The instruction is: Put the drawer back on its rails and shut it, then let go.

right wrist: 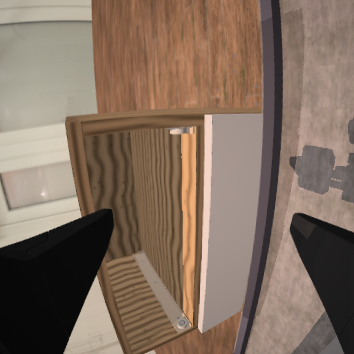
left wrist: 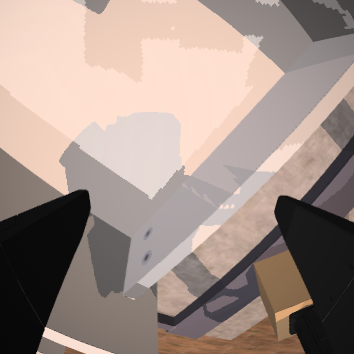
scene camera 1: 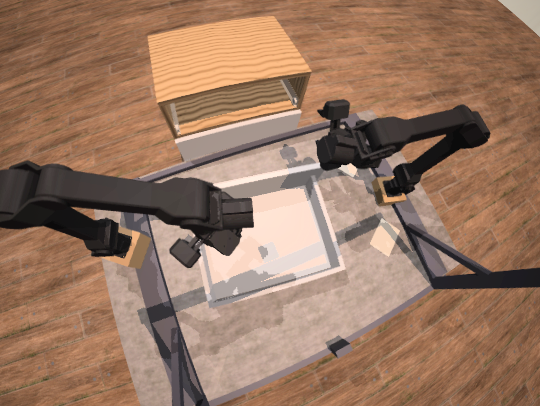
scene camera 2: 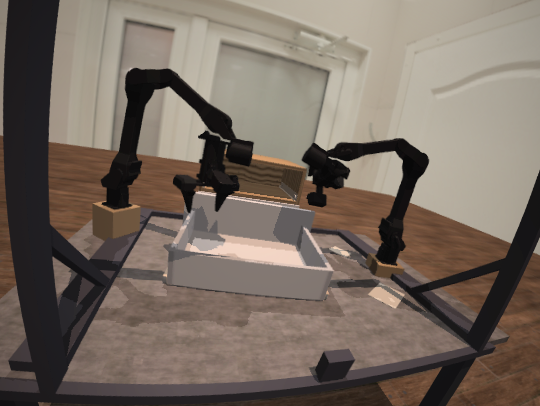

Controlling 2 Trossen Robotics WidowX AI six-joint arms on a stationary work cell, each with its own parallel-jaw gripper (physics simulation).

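Frame: origin at the left arm's base, x up, y back, z right, level; metres.
Where they show: left gripper, fingertip midpoint: (left wrist: 185, 202) (scene camera 2: 203, 212); right gripper, fingertip midpoint: (right wrist: 204, 220) (scene camera 1: 317, 125) (scene camera 2: 308, 187); left arm's base at its link origin: (left wrist: 311, 314) (scene camera 1: 118, 244) (scene camera 2: 116, 205); right arm's base at its link origin: (scene camera 1: 392, 188) (scene camera 2: 386, 260).
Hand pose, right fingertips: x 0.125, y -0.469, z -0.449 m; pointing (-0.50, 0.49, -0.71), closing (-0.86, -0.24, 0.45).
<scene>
Things, the pixels of their top centre, and the offset from my right fingertips.
- wooden cabinet at its top centre: (right wrist: 85, 232) (scene camera 1: 224, 49) (scene camera 2: 252, 156) dx +0.055, dy +0.330, dz -0.173 m
- white front panel at its top centre: (right wrist: 204, 255) (scene camera 1: 240, 124) (scene camera 2: 250, 198) dx -0.114, dy +0.237, dz -0.029 m
- small dark block at its top centre: (scene camera 2: 339, 354) (scene camera 1: 344, 350) dx -0.169, dy -0.228, dz +0.585 m
A grey-white drawer (scene camera 1: 285, 215) (scene camera 2: 245, 272) (left wrist: 242, 140) sits upright on the table, its tall panel toward the cabinet. The wooden cabinet (scene camera 1: 227, 60) (scene camera 2: 272, 160) (right wrist: 145, 122) stands beyond the table's far edge, its upper bay empty. A metal rail (scene camera 1: 289, 91) (right wrist: 160, 290) shows on a bay wall. My left gripper (scene camera 2: 202, 207) (left wrist: 185, 202) is open and empty near the drawer's far left corner, where the side wall meets the tall panel; in the left wrist view this corner lies between the fingertips. My right gripper (right wrist: 204, 220) is open and empty, high at the table's far right, facing the cabinet.
A white front panel (scene camera 1: 240, 132) (right wrist: 227, 215) closes the cabinet's lower part. A dark metal frame (scene camera 1: 322, 372) (scene camera 2: 225, 390) runs around the table, with uprights at the near corners. A small dark block (scene camera 1: 339, 346) (scene camera 2: 335, 365) sits on its near edge.
</scene>
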